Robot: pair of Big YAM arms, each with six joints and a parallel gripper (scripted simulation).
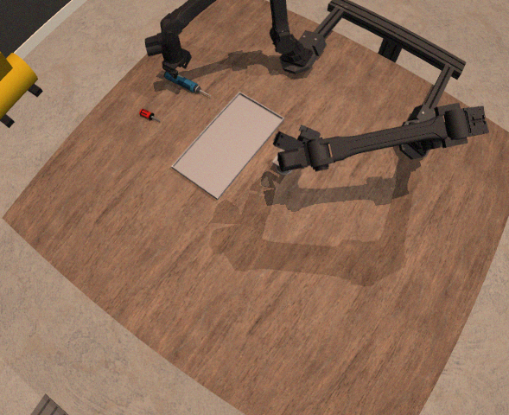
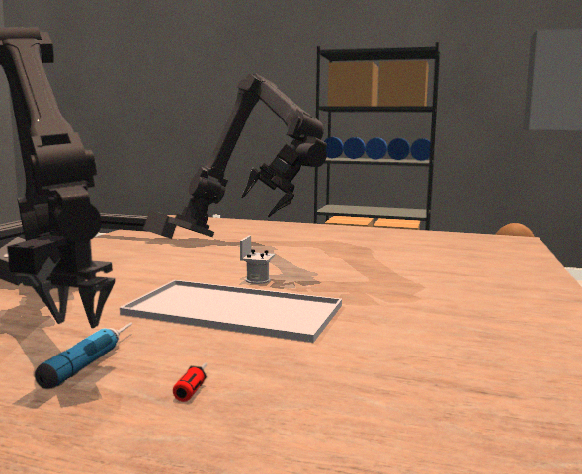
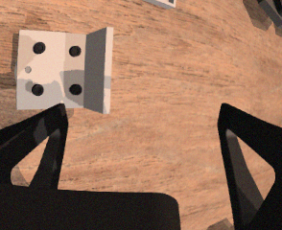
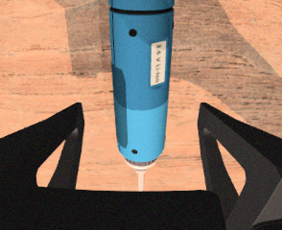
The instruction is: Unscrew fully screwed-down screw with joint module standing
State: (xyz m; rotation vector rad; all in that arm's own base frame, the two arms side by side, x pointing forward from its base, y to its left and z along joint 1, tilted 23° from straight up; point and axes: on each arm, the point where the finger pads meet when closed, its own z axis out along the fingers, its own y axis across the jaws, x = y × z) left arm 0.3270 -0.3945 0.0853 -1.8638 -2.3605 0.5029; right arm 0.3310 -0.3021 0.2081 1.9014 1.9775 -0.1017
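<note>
Right now the pale l-shaped bracket is 12 cm below my left hand, 3 cm to the right of it and 1 cm ahead of it. Round my left hand: joint module: 16 cm below, 3 cm to the right, 2 cm ahead; shallow grey tray: 25 cm to the right, 19 cm below, 7 cm ahead; red manual screwdriver: 58 cm to the right, 19 cm ahead, 18 cm below.
</note>
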